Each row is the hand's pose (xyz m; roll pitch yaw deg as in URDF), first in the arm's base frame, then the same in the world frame.
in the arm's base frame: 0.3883 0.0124 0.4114 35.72 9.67 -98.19
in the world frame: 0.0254 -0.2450 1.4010 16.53 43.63 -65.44
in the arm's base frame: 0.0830 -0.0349 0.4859 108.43 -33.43 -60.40
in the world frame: -0.1271 -0.5127 1.4790 117.57 3.41 -21.09
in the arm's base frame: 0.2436 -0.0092 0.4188 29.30 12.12 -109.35
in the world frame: -0.0615 -0.3619 1.4164 2.04 41.54 -80.45
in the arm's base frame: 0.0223 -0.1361 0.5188 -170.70 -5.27 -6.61
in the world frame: -0.1025 -0.6301 1.4544 -135.38 8.55 36.25
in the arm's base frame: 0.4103 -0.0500 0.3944 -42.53 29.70 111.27
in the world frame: 0.0631 -0.2634 1.3471 -46.64 -7.93 152.26
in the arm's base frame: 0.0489 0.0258 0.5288 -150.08 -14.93 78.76
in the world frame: -0.1592 -0.5125 1.5542 -126.76 -47.46 107.87
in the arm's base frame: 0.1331 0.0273 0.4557 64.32 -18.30 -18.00
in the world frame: -0.1383 -0.4282 1.4844 95.50 3.79 19.70
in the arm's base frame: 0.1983 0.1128 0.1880 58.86 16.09 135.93
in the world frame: -0.2719 -0.2379 1.3136 39.44 -16.54 177.82
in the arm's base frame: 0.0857 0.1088 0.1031 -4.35 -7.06 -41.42
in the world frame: -0.3923 -0.2900 1.2616 17.69 24.07 3.82
